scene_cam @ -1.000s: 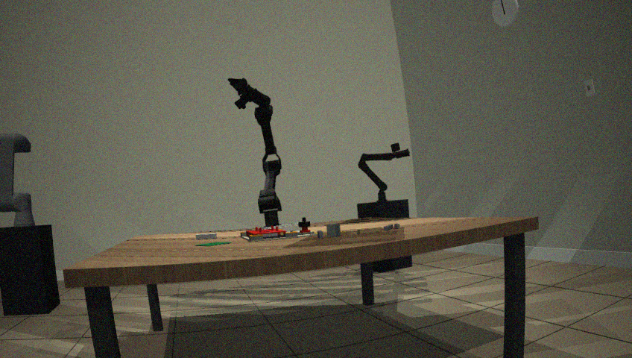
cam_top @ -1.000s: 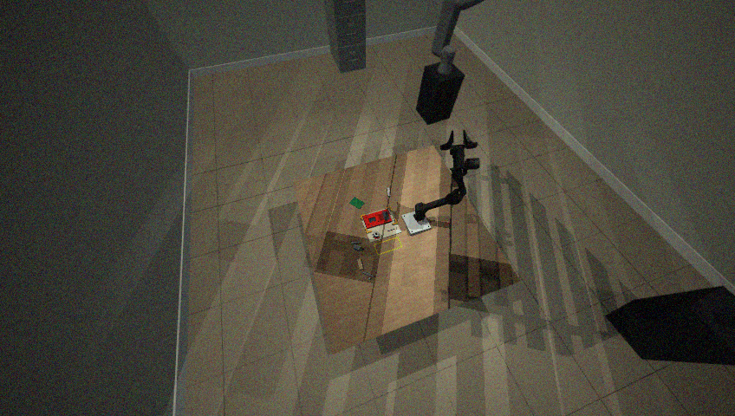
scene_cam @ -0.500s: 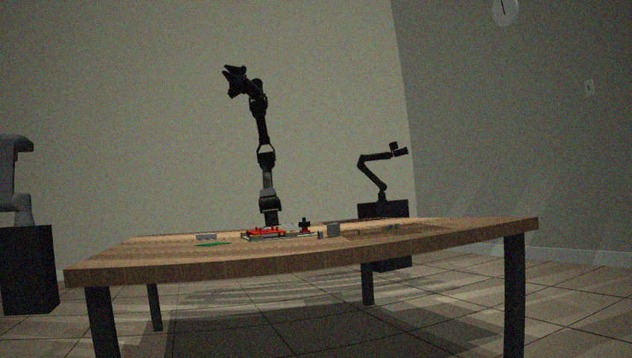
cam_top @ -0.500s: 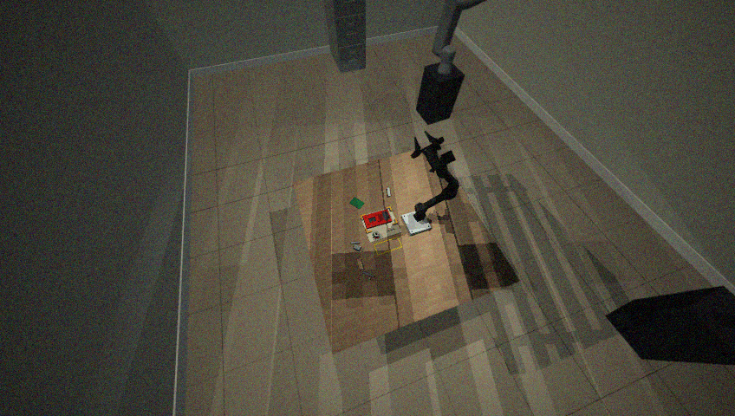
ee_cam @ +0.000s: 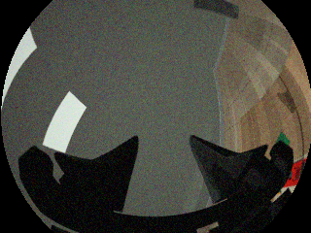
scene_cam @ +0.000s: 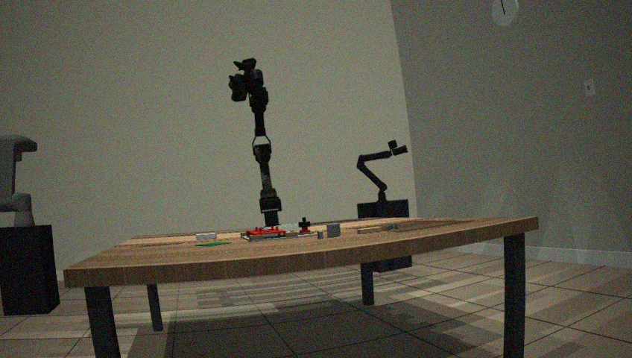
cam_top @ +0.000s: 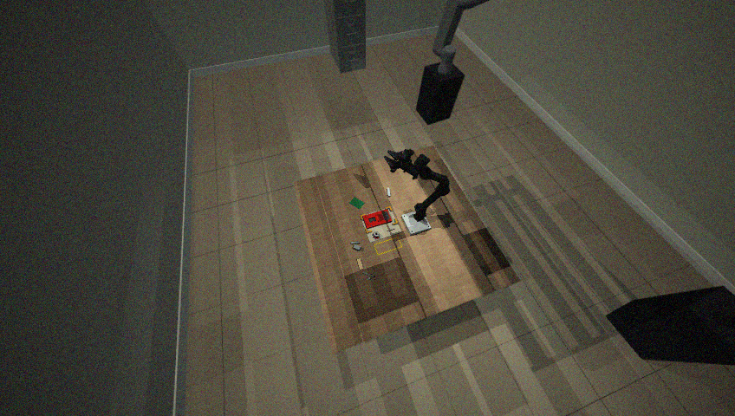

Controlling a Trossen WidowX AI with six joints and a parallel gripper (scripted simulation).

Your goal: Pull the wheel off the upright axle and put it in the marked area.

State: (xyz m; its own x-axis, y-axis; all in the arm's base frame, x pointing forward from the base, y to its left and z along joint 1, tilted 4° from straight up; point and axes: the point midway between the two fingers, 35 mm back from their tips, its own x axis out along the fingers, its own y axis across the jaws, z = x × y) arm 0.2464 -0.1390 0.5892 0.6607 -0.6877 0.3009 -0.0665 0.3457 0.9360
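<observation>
Now: gripper tip 59 cm above the wheel, 20 cm to the right of it and 13 cm short of it. Round my gripper tip: green plate (63 cm below, 15 cm ahead, 12 cm to the right); then tan bar (62 cm below, 35 cm to the left, 31 cm ahead); then grey block (61 cm below, 29 cm ahead, 23 cm to the left).
</observation>
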